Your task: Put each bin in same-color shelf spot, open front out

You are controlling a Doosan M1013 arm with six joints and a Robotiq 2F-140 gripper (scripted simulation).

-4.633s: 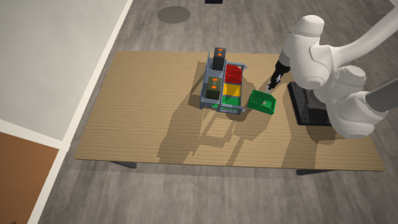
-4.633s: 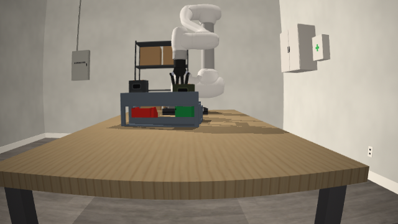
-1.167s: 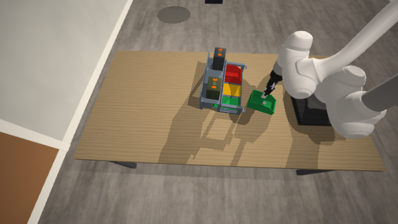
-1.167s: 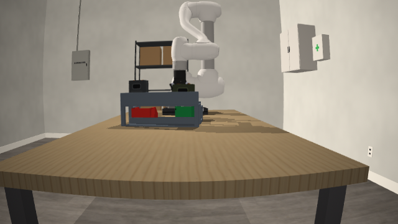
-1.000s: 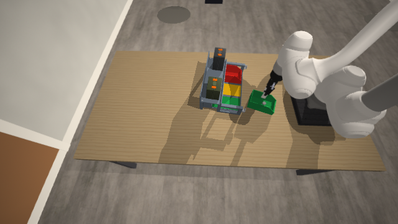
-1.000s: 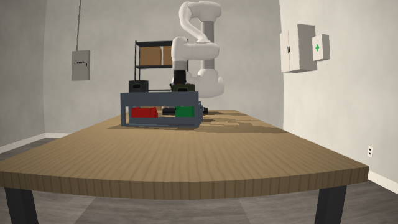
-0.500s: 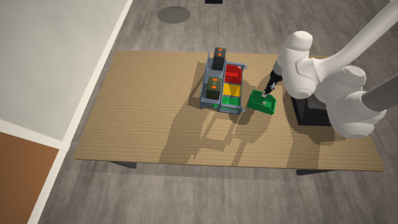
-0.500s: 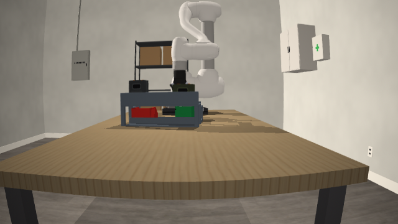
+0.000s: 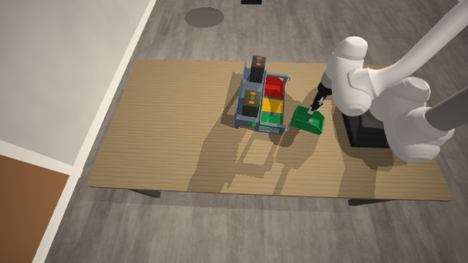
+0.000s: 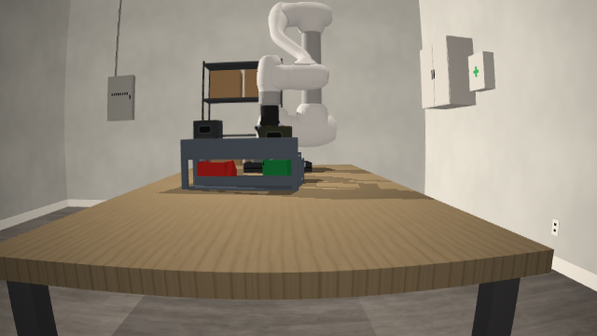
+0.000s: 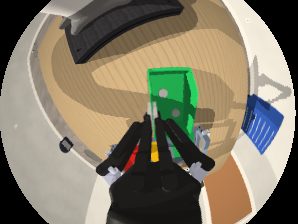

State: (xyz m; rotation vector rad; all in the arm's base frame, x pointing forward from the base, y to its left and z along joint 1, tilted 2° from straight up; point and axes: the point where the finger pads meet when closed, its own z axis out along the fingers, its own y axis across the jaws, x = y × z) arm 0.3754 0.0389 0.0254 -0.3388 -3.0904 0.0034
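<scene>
My gripper is now 1 cm short of the green bin, 5 cm to the right of it and 4 cm above it. Round my hand: red bin 24 cm ahead, 16 cm to the right, 3 cm below.
</scene>
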